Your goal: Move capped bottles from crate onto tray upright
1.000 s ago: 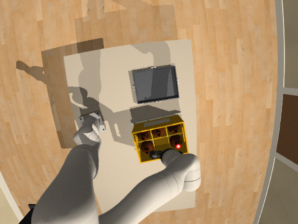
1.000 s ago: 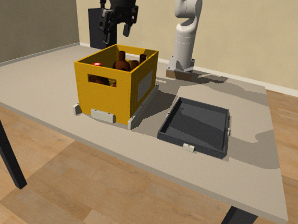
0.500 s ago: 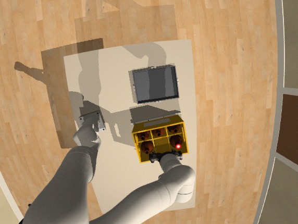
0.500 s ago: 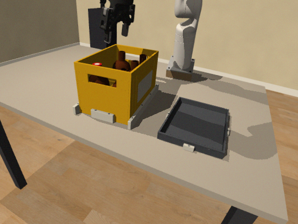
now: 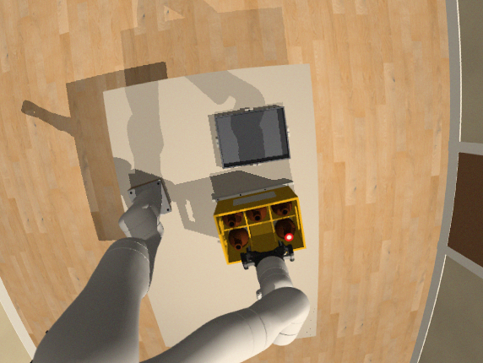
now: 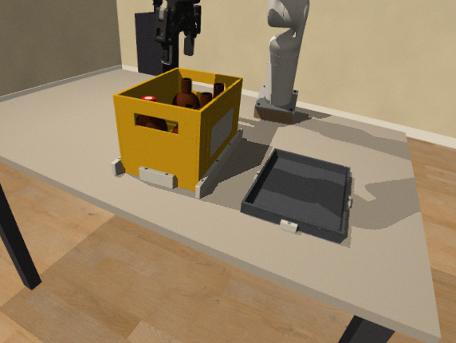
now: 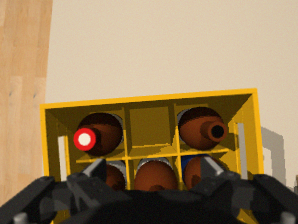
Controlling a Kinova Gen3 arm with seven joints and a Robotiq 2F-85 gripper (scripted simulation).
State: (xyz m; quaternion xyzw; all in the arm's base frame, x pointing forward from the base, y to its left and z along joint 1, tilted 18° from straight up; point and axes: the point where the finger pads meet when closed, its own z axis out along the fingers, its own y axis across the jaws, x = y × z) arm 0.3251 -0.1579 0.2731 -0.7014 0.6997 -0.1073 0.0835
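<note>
Now: the yellow crate 2 cm to the left of my hand and 15 cm below it. Also, from my hand: dark grey tray 2 cm ahead, 32 cm to the left, 22 cm below.
</note>
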